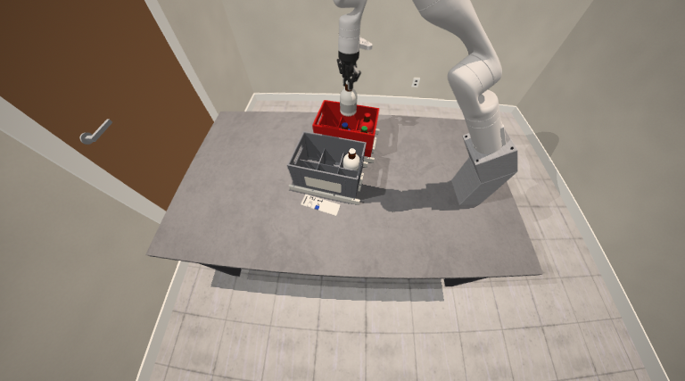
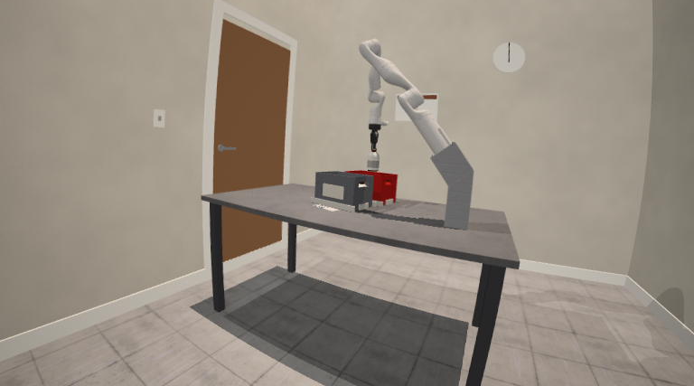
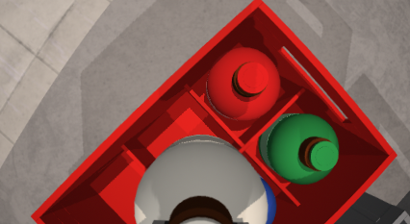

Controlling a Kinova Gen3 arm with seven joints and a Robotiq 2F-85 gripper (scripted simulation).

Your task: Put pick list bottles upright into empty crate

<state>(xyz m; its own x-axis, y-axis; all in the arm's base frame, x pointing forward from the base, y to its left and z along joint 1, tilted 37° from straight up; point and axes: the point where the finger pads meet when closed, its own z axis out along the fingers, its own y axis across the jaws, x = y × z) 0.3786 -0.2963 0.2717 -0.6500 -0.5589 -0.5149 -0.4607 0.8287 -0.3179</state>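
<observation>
The grey crate lies 250 mm below my hand, 240 mm to the left of it and 60 mm ahead of it. From my hand the other things lie so: red crate: 250 mm below, 10 mm to the left; then blue-label bottle: 250 mm below, 60 mm to the left, 10 mm ahead; then red-label bottle: 250 mm below, 100 mm behind, 20 mm to the right.
</observation>
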